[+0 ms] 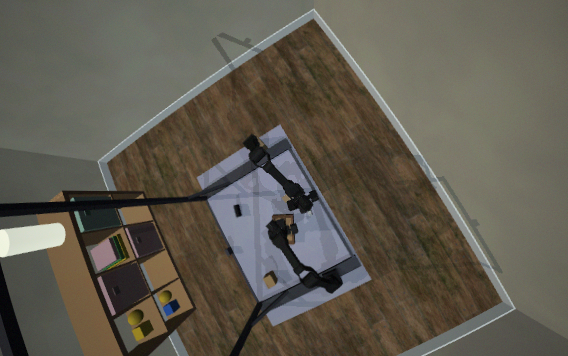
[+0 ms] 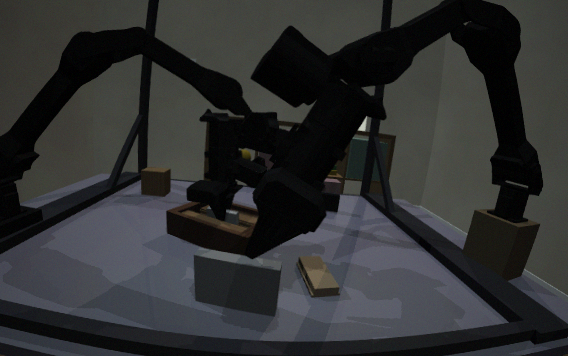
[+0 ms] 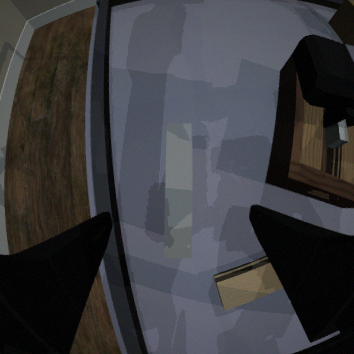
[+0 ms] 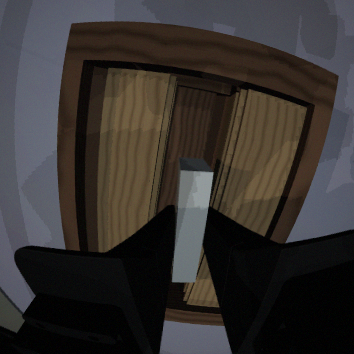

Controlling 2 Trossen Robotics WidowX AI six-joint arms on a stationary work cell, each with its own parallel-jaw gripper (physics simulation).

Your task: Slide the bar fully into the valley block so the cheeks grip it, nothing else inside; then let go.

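Places are measured from the left arm's base along level axes (x ahead, y left, z up), in metres.
Pixels of known places: left gripper, fingertip midpoint: (image 2: 254,240) (image 3: 181,215); right gripper, fingertip midpoint: (image 2: 223,221) (image 3: 327,124) (image 4: 185,210); left arm's base at its link origin: (image 2: 507,216); right arm's base at its link origin: (image 1: 332,279) (image 2: 2,213).
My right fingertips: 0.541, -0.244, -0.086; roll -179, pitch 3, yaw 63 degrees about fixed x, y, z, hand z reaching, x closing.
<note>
For each thing: its top centre in the pictures, then the offset to it from my right fingertips, as dx, dy, dz.
- brown wooden valley block at its top centre: (image 4: 172,226) (image 3: 339,119) (image 2: 223,213) (image 1: 283,229) -0.002, -0.007, +0.015
- narrow grey bar at its top centre: (image 4: 187,239) (image 3: 342,114) (image 2: 222,209) +0.002, +0.000, +0.027
- larger grey slab at its top centre: (image 3: 178,187) (image 2: 237,258) -0.001, +0.217, +0.038
- thin pale wooden piece at its top centre: (image 3: 258,282) (image 2: 317,270) -0.141, +0.172, -0.020
- wooden cube at its top centre: (image 2: 156,169) (image 1: 269,281) +0.190, -0.305, +0.039
- small black object at its top centre: (image 2: 325,193) (image 1: 236,211) -0.314, -0.171, +0.015
The brown wooden valley block (image 1: 291,240) (image 2: 197,235) (image 3: 312,175) (image 4: 200,42) has pale wooden cheeks, one (image 4: 132,150) at the left and one (image 4: 270,145) at the right of a dark gap. My right gripper (image 4: 185,210) (image 2: 221,215) is shut on a narrow grey bar (image 4: 194,190) (image 2: 232,216) (image 3: 336,134), which is lined up along this gap. How deep the bar sits is unclear. A larger grey slab (image 2: 237,282) (image 3: 178,175) stands on edge on the table, apart from the block. My left gripper (image 3: 181,215) (image 1: 302,204) is open above this slab, with nothing between its fingers.
A thin pale wooden piece (image 2: 320,277) (image 3: 247,290) lies on the table beside the slab. A wooden cube (image 1: 270,279) (image 2: 155,181) stands farther off, as does a small black object (image 1: 237,210). Dark frame rails (image 2: 450,267) border the table. Both arms reach over it.
</note>
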